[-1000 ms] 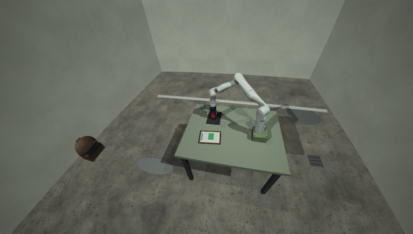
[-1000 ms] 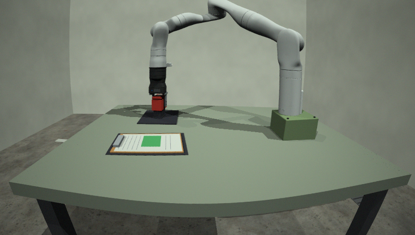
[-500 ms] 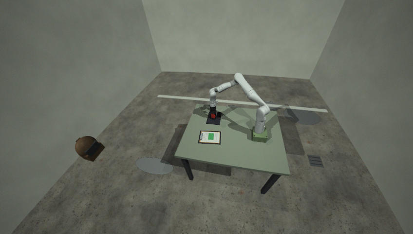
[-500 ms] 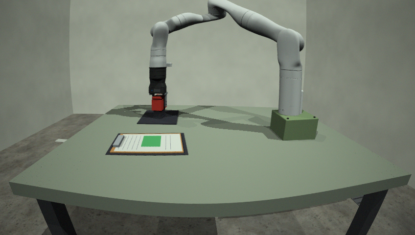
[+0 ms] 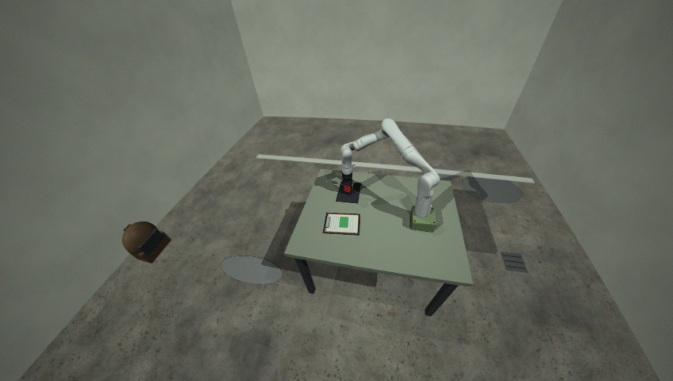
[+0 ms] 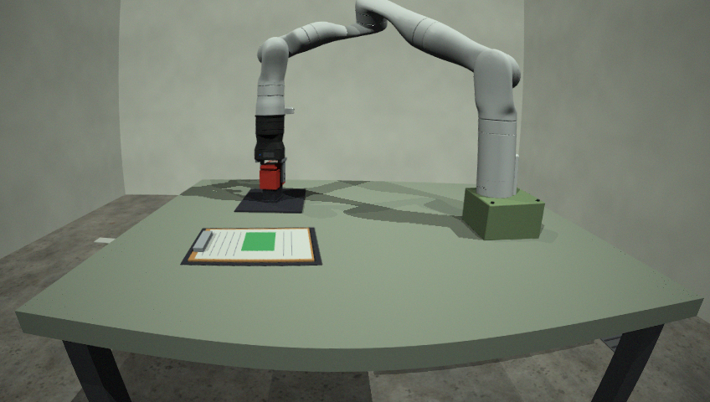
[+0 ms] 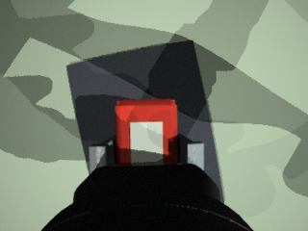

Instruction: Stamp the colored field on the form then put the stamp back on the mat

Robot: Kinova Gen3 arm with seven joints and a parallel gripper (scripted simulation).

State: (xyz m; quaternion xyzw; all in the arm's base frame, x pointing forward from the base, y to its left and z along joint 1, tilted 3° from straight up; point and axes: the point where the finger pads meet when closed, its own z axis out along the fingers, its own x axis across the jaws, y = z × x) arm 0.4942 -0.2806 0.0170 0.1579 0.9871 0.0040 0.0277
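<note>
Now: the red stamp 20 mm below my hand. Round my hand: clipboard 310 mm to the left, 60 mm below, 50 mm ahead; then dark mat 70 mm below.
</note>
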